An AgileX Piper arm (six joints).
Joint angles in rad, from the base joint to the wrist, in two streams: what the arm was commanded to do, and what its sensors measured. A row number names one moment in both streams.
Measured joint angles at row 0:
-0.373, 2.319, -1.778, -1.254, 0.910, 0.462
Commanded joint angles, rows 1 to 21:
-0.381, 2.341, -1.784, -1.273, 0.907, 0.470
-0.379, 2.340, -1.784, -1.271, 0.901, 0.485
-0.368, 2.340, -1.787, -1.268, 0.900, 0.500
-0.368, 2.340, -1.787, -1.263, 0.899, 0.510
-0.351, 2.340, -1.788, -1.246, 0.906, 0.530
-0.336, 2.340, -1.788, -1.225, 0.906, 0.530
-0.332, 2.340, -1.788, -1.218, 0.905, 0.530
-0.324, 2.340, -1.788, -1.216, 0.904, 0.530
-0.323, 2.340, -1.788, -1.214, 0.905, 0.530
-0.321, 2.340, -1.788, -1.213, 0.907, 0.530
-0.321, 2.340, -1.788, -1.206, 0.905, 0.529
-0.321, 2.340, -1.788, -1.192, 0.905, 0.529
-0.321, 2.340, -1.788, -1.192, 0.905, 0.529
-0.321, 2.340, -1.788, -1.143, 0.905, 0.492
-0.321, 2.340, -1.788, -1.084, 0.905, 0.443
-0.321, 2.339, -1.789, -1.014, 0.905, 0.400
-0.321, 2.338, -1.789, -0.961, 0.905, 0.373
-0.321, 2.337, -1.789, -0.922, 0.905, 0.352
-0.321, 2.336, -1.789, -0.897, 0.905, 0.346
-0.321, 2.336, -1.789, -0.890, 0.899, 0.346
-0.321, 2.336, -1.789, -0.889, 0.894, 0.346
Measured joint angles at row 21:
-0.320, 2.345, -1.785, -0.890, 0.901, 0.352
